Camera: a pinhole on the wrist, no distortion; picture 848 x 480 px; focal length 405.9 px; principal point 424.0 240.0 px. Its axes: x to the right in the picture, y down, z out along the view. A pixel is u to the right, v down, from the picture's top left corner.
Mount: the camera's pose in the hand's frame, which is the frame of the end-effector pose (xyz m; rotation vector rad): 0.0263 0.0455 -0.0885 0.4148 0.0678 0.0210
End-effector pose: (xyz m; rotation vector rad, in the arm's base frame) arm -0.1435 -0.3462 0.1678 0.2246 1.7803 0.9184
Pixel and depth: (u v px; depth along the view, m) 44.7 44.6 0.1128
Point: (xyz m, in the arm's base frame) -0.1008 -0.4220 0.1831
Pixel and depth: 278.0 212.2 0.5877
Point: 0.3660 -0.3748 0.0533
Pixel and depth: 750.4 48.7 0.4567
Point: -0.0416 -0.2279 -0.3882
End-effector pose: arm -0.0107 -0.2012 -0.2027 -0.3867 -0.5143 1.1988
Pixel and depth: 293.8 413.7 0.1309
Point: -0.0776 -0.1931 -0.1807
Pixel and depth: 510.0 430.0 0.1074
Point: -0.0497 -0.1318 -0.1963
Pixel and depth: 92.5 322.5 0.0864
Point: -0.0411 -0.2294 -0.2210
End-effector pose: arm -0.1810 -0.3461 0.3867 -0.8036 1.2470 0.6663
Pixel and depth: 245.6 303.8 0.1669
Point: -0.1445 -0.2813 0.4309
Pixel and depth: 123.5 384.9 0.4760
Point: 0.0025 0.0098 0.7271
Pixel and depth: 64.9 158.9 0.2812
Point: -0.0299 -0.2873 0.6245
